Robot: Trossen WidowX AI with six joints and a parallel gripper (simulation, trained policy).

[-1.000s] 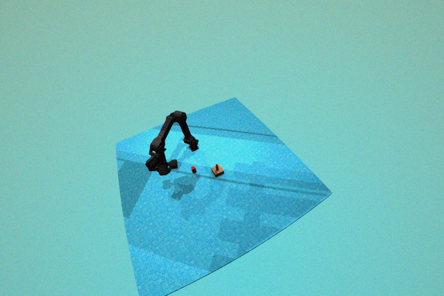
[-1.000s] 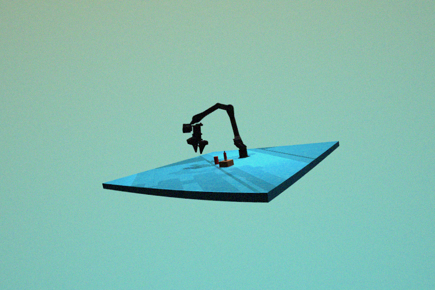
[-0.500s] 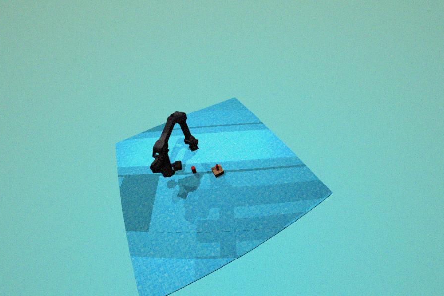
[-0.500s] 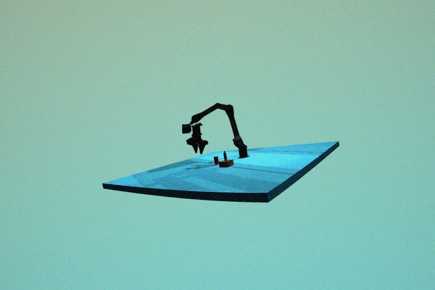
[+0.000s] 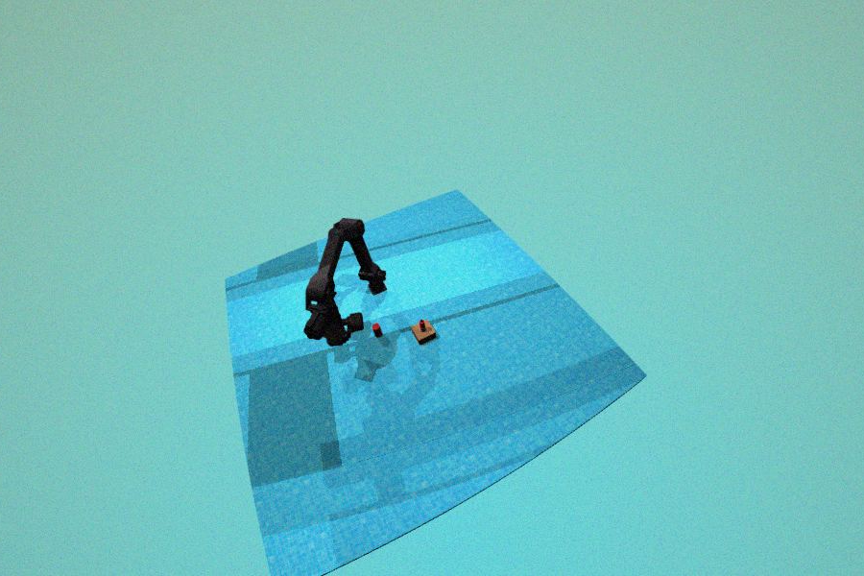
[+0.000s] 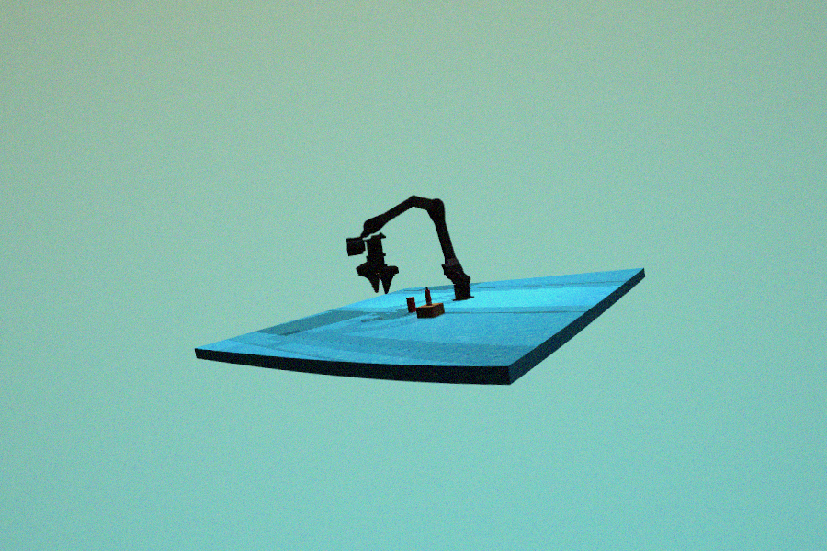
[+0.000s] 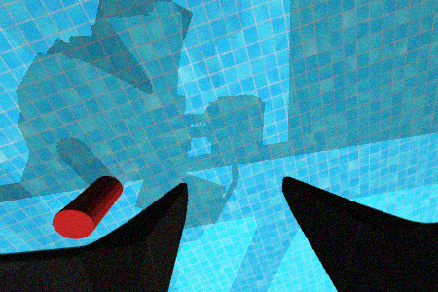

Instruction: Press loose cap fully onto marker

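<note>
My gripper tip is now 130 mm to the right of the red cap and 50 mm above it. Round my gripper tip: tan holder block (280 mm to the left, 80 mm ahead, 60 mm below).
</note>
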